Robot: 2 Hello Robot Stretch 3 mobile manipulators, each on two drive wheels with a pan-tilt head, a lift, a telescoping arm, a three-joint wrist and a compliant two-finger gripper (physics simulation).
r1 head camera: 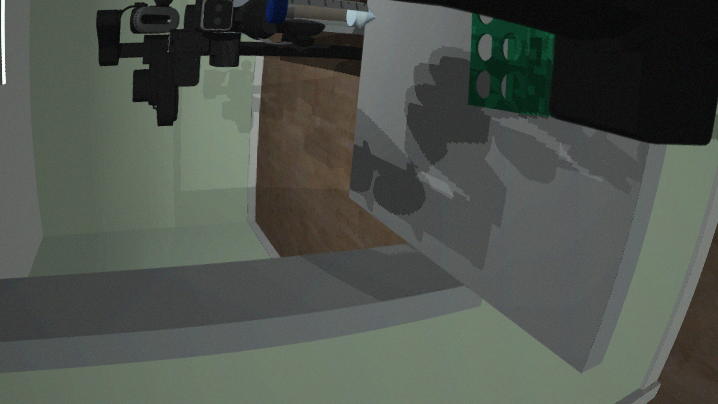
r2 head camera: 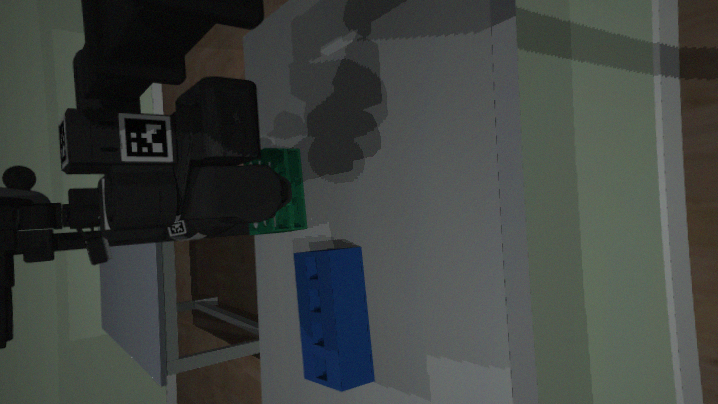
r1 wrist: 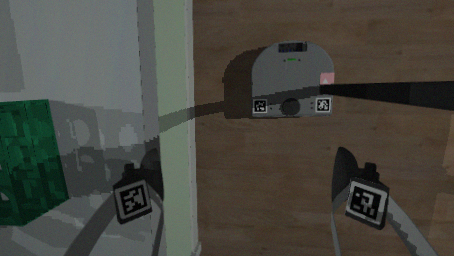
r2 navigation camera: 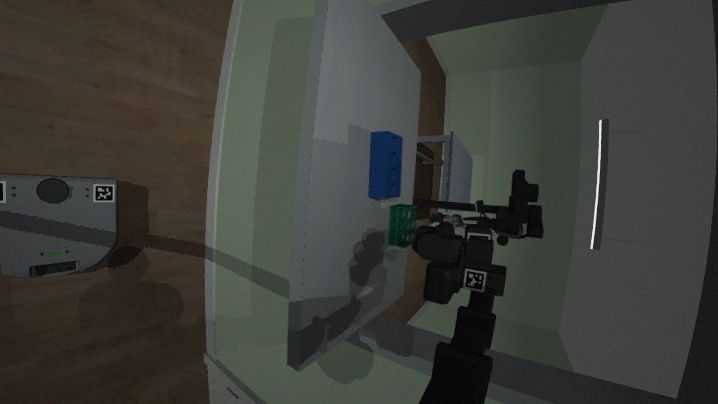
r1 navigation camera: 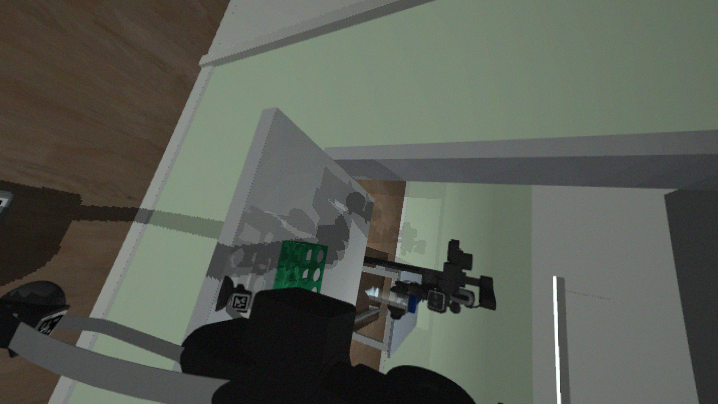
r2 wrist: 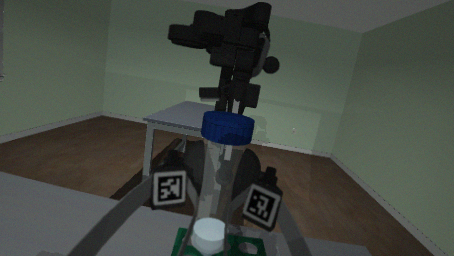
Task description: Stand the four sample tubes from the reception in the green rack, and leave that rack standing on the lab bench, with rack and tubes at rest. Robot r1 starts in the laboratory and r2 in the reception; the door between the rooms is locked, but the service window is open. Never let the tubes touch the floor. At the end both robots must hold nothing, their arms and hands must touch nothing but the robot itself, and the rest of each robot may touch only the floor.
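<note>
The green rack (r1 head camera: 543, 85) (r1 navigation camera: 291, 263) (r1 wrist: 30, 160) (r2 head camera: 297, 200) (r2 navigation camera: 395, 226) (r2 wrist: 179, 246) stands on the pale grey counter (r1 head camera: 552, 251) (r1 navigation camera: 276, 170) (r2 head camera: 426, 200) (r2 navigation camera: 346, 90); no tube shows in its visible holes. My r2 gripper (r2 wrist: 220, 170) is shut on a clear sample tube (r1 head camera: 321, 14) (r1 navigation camera: 391, 298) (r2 wrist: 212, 187) with a blue cap and pale conical tip. The tube is roughly upright, cap up, above the counter and apart from the rack in the r1 views. My r1 gripper (r1 wrist: 247, 167) is wide open, with the rack to its left in the wrist view.
A blue rack (r2 head camera: 351, 311) (r2 navigation camera: 382, 165) stands beside the green one; no tubes show in it. The window frame (r1 head camera: 225, 309) (r1 navigation camera: 502, 150) borders the opening. A table (r2 head camera: 133, 311) (r2 navigation camera: 461, 170) (r2 wrist: 180, 112) stands beyond. The other robot (r2 wrist: 235, 45) rises across the counter. A robot base (r1 wrist: 292, 80) shows below.
</note>
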